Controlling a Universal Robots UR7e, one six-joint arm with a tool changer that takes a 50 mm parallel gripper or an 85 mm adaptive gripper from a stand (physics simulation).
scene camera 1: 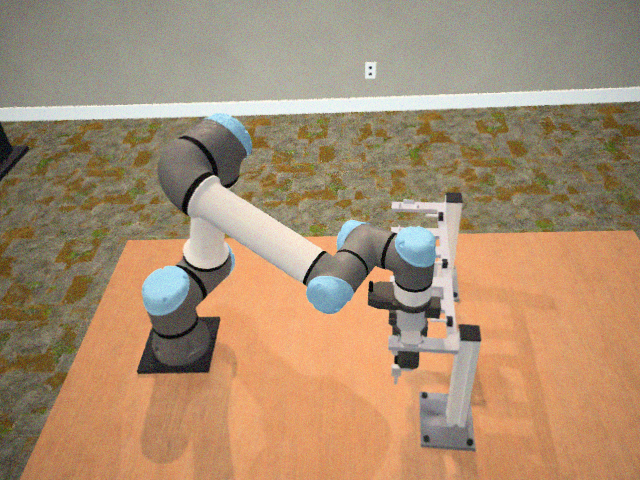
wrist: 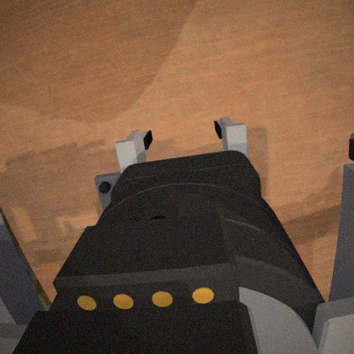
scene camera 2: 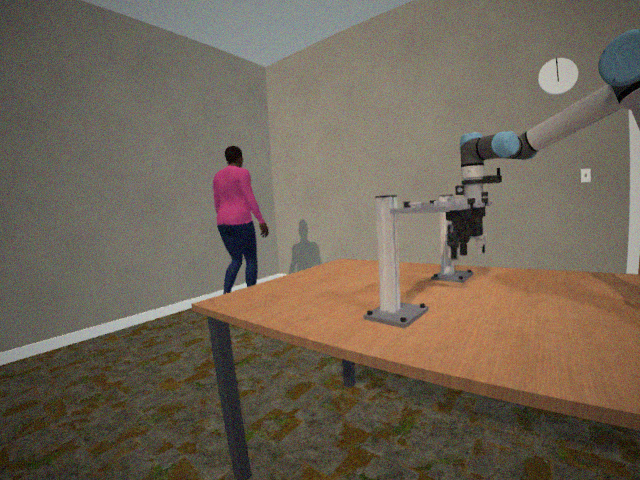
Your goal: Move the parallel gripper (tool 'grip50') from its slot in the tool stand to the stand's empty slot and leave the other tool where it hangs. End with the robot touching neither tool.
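Seen in the pictures: arm's base at its link origin: (scene camera 1: pixel 182 343).
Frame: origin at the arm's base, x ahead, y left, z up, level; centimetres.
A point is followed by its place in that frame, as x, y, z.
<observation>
The parallel gripper (scene camera 1: pixel 395 374) (scene camera 2: pixel 483 244) (wrist: pixel 183 131) hangs in the tool stand's slot nearest scene camera 1, fingers down. In the wrist view its two fingers stand apart with nothing between them. The arm's coupling (scene camera 1: pixel 412 317) @[59.5, -16.7, 31.8] (scene camera 2: pixel 473 192) @[58.7, -10.6, 30.6] is down on its tool plate, with no gap visible; whether it is locked cannot be seen. The other tool, the black adaptive gripper (scene camera 2: pixel 459 232), hangs beside it in the middle slot and is mostly hidden behind the arm in scene camera 1. The empty slot (scene camera 1: pixel 416 207) @[61.9, 27.0, 27.1] is at the stand's far end in that view.
The tool stand (scene camera 1: pixel 463 384) @[71.1, -19.9, 15.0] (scene camera 2: pixel 388 255) @[70.3, 29.2, 15.3] has two posts on base plates joined by a crossbar. The wooden table (scene camera 1: pixel 289 413) @[31.9, -19.0, -1.1] (scene camera 2: pixel 516 335) @[40.3, 27.0, -1.1] carries the stand and the robot base (scene camera 1: pixel 180 346) @[2.4, -5.8, 5.8]. A person (scene camera 2: pixel 235 196) in a pink top is beyond the table, near the wall.
</observation>
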